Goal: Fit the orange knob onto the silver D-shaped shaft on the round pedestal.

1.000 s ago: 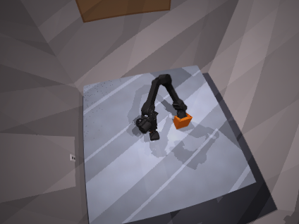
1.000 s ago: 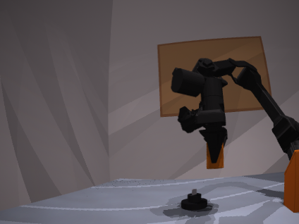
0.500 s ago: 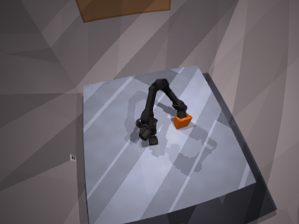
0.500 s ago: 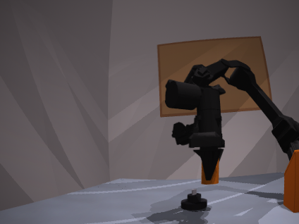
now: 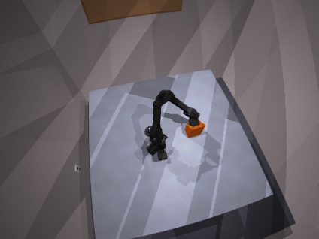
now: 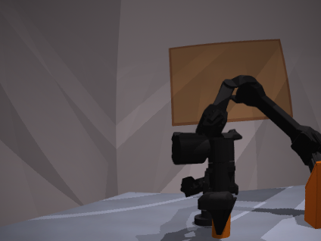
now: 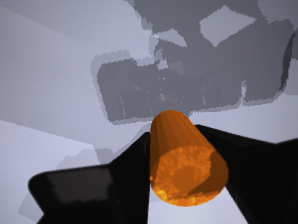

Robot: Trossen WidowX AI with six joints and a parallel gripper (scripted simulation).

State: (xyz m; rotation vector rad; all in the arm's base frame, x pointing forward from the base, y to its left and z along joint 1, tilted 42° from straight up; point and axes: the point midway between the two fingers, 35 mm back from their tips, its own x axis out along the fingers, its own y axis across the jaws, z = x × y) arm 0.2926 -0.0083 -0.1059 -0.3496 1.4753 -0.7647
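The pedestal lies 20 mm ahead of my gripper tip and 190 mm to the right of it. From my gripper tip the other things lie so: orange knob (30 mm above).
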